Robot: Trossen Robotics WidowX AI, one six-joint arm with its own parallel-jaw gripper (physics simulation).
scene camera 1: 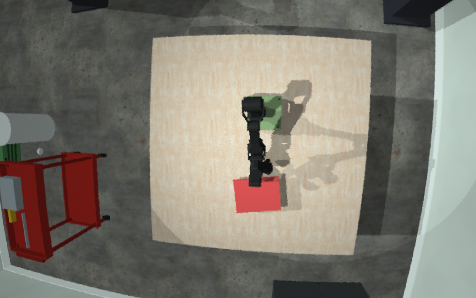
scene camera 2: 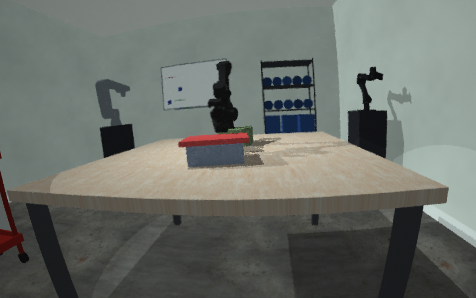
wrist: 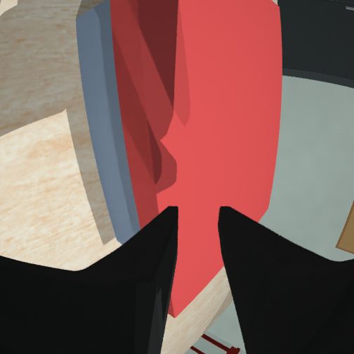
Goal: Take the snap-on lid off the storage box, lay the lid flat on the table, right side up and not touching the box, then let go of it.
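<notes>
The red lid [scene camera 1: 257, 200] [scene camera 2: 215, 140] [wrist: 230, 125] lies right side up across the top of the blue-grey storage box [scene camera 2: 216, 156] [wrist: 102, 125], overhanging its walls. The box stands on the table [scene camera 1: 200, 150] [scene camera 2: 300, 175] [wrist: 30, 200]. My gripper [scene camera 1: 255, 184] [wrist: 198, 215] is at the lid's edge nearest the arm's base. Its black fingers stand a narrow gap apart, with the lid's red top showing behind the gap and no part of the lid held. In the scene camera 2 view the fingertips are hidden behind the lid and box.
A green block [scene camera 1: 274, 122] [scene camera 2: 246, 135] is at the arm's base, beyond the box in the scene camera 2 view. The arm's shadow falls across the table and part of the lid. A red cart [scene camera 1: 82, 175] stands on the floor off the table's left side.
</notes>
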